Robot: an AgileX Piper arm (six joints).
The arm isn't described. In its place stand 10 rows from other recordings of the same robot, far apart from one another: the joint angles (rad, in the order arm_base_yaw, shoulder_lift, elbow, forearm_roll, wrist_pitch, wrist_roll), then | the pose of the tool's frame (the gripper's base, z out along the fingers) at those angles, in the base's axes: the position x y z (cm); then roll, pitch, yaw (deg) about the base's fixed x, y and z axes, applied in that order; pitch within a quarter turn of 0, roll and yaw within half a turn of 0.
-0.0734, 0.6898, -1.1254, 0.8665, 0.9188, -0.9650 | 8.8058 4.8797 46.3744 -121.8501 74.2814 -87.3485
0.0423, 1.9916, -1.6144, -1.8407, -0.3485, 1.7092 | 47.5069 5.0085 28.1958 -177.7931 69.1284 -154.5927
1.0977, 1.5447, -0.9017, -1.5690, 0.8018, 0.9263 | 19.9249 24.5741 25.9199 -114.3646 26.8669 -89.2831
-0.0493, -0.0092, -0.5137, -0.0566, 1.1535, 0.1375 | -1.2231 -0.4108 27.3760 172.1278 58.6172 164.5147
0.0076, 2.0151, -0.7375, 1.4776, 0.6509, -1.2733 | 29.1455 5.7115 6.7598 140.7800 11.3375 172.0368
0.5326, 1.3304, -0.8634, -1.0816, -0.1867, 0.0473 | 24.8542 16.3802 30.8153 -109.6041 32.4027 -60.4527
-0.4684, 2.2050, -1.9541, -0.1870, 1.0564, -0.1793 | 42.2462 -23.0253 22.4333 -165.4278 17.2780 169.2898
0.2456, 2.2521, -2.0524, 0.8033, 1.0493, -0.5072 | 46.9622 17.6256 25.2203 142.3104 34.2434 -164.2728
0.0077, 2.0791, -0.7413, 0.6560, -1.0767, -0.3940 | 34.5180 -4.6211 9.8839 -140.6656 72.6588 -172.4073
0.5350, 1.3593, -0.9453, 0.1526, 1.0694, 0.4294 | 19.9519 13.2346 25.8805 168.3524 5.3476 -178.0326
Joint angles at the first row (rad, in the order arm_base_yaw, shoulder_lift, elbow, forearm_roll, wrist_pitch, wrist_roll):
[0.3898 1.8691 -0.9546 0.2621 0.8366 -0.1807]
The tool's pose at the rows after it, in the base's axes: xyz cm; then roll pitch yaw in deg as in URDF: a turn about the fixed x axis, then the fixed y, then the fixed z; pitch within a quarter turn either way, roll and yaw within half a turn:
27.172 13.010 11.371 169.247 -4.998 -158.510
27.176 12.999 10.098 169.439 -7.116 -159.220
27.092 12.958 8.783 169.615 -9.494 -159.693
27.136 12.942 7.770 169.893 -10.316 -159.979
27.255 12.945 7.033 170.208 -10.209 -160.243
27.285 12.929 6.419 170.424 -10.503 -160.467
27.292 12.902 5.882 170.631 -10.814 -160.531
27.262 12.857 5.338 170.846 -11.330 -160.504
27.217 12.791 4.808 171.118 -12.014 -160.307
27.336 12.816 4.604 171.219 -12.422 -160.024
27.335 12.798 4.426 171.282 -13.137 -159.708
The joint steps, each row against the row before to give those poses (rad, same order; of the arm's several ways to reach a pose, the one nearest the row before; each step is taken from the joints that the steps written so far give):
[0.0000 0.0297 0.0000 -0.0012 -0.0211 0.0146]
[0.0000 0.0420 0.0000 0.0000 -0.0073 0.0111]
[0.0000 0.0436 0.0000 0.0000 -0.0036 0.0074]
[0.0000 0.0326 0.0000 0.0000 -0.0190 0.0014]
[0.0000 0.0230 0.0000 0.0000 -0.0254 0.0000]
[0.0000 0.0194 0.0000 0.0000 -0.0149 0.0012]
[0.0000 0.0171 0.0000 -0.0013 -0.0119 0.0000]
[0.0000 0.0174 0.0000 -0.0027 -0.0085 0.0001]
[0.0000 0.0176 -0.0009 -0.0061 -0.0047 0.0003]
[0.0000 0.0104 -0.0085 -0.0053 0.0054 0.0000]
[0.0000 0.0084 -0.0049 -0.0054 0.0093 0.0000]

